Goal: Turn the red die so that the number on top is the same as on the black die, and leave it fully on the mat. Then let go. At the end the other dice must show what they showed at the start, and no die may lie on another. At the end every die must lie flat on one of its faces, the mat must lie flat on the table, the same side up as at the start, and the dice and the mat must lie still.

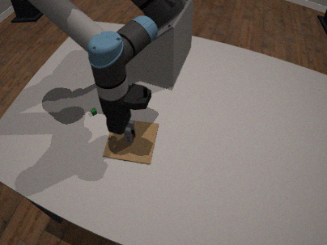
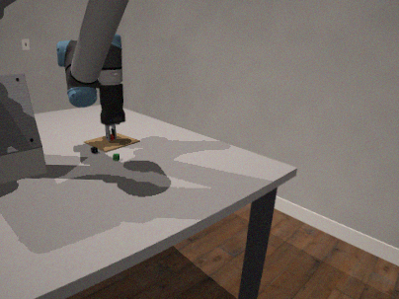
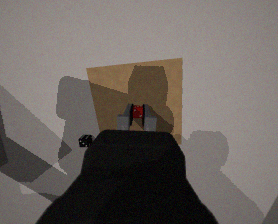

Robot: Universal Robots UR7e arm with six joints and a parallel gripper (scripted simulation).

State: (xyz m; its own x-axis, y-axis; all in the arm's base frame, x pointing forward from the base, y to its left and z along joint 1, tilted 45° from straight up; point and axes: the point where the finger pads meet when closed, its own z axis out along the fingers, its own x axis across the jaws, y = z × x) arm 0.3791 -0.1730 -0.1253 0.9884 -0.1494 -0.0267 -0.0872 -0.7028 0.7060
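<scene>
The red die is 10 mm below my hand. Round my hand: green die: 70 mm behind, 150 mm to the right, 20 mm below; then black die: 90 mm behind, 50 mm to the right, 20 mm below; then tan mat: 30 mm below.
</scene>
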